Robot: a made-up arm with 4 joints.
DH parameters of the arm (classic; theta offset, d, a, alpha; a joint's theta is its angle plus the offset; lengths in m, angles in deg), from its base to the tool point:
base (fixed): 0 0.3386 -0.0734 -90
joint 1: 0 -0.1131 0.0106 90
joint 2: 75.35 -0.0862 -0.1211 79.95
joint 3: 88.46 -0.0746 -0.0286 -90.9
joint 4: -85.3 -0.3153 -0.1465 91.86
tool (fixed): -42.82 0.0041 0 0
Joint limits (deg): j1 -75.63..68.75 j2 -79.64..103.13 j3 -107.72..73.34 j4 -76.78..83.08
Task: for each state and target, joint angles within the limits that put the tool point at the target. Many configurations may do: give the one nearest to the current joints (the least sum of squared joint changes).
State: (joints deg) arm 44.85 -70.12 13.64 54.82
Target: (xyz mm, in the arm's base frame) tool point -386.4 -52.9 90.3
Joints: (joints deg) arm 67.58 -75.66 -22.40 66.99
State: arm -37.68 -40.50 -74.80 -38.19
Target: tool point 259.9 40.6 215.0
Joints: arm -60.47 -52.69 -59.58 -53.96
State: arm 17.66 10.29 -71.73 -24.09
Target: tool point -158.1 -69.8 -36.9
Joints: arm -11.67 35.00 -55.67 -42.56
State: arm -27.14 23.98 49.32 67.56
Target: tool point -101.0 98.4 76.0
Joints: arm -13.34 9.95 4.37 54.24
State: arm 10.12 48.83 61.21 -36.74
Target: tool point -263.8 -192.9 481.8
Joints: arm 3.48 59.46 36.42 -56.40
